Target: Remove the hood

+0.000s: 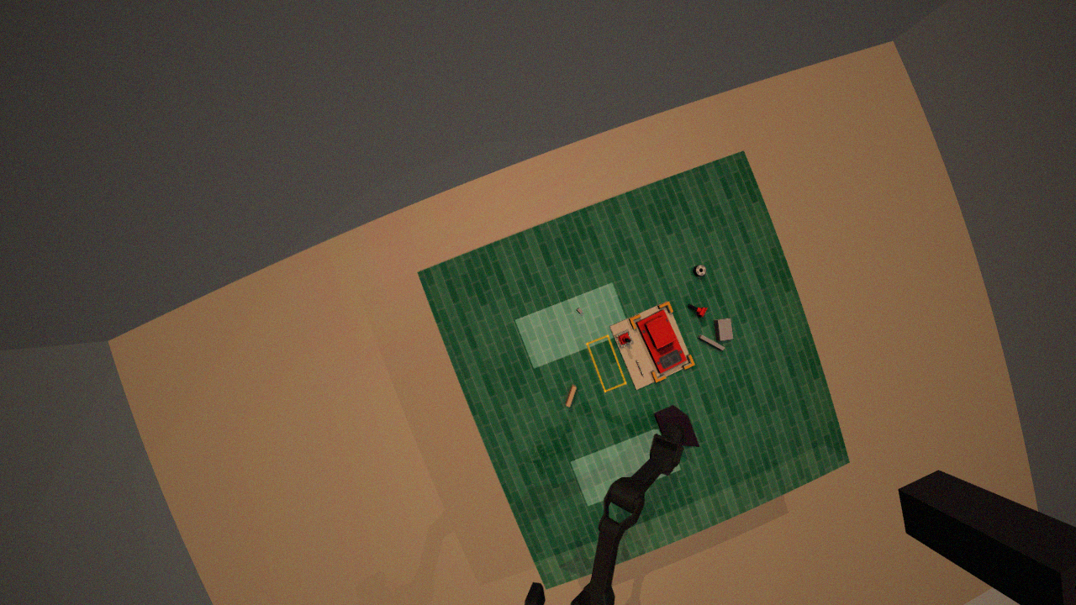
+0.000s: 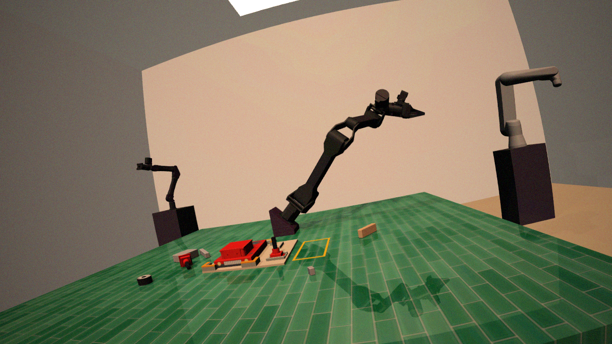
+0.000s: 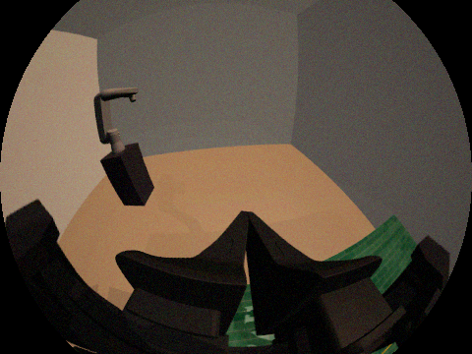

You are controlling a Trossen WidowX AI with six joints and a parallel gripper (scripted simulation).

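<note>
Now: gripper tip 68 cm to the left of the red hood, 50 cm short of it and 33 cm above it. Round my gripper tip: black wheel 90 cm to the right, 66 cm ahead, 36 cm below; tan block 38 cm ahead, 35 cm below, 32 cm to the right.
</note>
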